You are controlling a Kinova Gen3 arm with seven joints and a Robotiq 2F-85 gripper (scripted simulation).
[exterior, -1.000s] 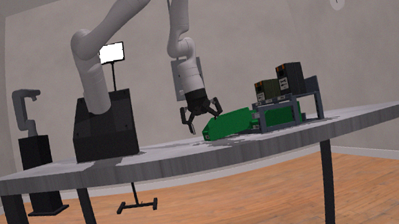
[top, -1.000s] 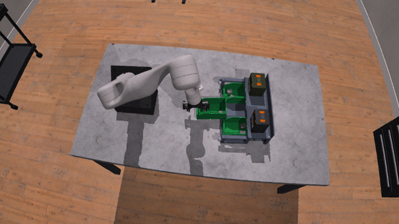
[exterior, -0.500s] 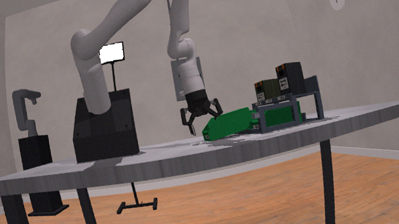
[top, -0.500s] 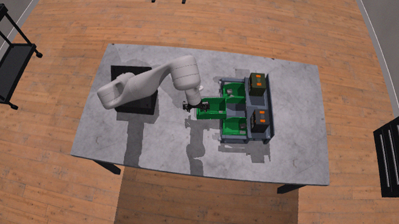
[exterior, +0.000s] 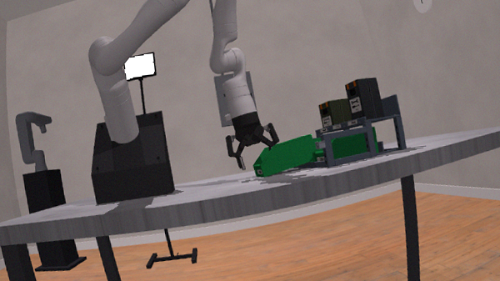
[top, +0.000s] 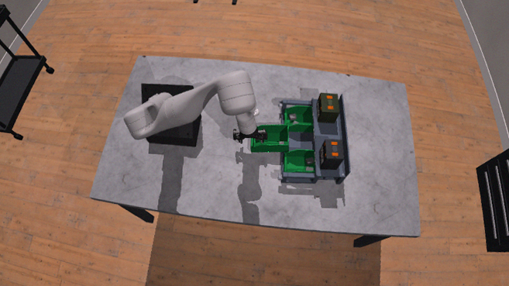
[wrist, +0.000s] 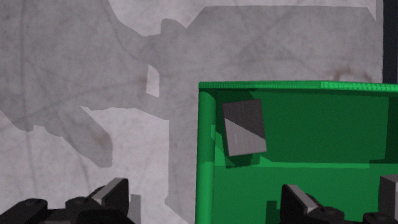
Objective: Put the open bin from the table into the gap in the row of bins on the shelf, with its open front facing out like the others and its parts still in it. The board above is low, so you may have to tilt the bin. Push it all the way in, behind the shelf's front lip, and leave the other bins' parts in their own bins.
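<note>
Now: hand 40 mm to the right of the grey part, 20 mm short of it and 20 mm above it. Round my hand: grey shelf 260 mm ahead, 60 mm to the left, 30 mm above.
</note>
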